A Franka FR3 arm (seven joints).
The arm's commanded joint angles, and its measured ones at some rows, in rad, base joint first. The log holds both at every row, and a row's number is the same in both.
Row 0, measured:
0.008 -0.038 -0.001 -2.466 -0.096 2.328 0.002
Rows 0 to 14, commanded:
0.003 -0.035 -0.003 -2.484 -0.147 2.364 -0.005
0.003 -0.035 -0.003 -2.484 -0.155 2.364 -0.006
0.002 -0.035 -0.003 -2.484 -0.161 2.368 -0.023
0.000 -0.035 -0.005 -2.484 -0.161 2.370 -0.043
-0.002 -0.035 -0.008 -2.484 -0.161 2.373 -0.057
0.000 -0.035 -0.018 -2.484 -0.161 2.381 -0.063
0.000 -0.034 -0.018 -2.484 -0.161 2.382 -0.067
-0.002 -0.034 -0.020 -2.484 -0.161 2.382 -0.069
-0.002 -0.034 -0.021 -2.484 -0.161 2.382 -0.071
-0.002 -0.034 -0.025 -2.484 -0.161 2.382 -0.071
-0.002 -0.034 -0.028 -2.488 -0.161 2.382 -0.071
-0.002 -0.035 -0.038 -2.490 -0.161 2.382 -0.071
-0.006 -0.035 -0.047 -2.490 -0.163 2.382 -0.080
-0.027 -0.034 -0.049 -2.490 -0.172 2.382 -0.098
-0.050 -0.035 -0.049 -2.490 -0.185 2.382 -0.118
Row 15, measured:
0.004 -0.043 -0.035 -2.466 -0.156 2.346 -0.054
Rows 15 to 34, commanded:
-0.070 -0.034 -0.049 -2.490 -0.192 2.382 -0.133
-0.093 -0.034 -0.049 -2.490 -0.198 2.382 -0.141
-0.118 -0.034 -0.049 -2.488 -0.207 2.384 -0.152
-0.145 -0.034 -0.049 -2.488 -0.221 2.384 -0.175
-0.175 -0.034 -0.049 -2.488 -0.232 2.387 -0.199
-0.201 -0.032 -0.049 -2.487 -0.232 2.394 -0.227
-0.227 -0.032 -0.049 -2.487 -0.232 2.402 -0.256
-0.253 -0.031 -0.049 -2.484 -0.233 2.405 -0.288
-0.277 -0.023 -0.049 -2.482 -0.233 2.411 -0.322
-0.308 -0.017 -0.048 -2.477 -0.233 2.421 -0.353
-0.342 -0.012 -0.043 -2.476 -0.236 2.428 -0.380
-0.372 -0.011 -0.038 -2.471 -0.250 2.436 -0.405
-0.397 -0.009 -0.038 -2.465 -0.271 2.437 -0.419
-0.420 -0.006 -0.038 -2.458 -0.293 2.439 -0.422
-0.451 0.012 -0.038 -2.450 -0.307 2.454 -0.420
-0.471 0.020 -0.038 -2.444 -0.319 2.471 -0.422
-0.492 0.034 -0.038 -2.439 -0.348 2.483 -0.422
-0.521 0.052 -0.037 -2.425 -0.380 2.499 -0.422
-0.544 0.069 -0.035 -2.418 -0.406 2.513 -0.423
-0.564 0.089 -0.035 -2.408 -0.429 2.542 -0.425
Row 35, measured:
-0.485 0.006 -0.053 -2.450 -0.361 2.480 -0.410
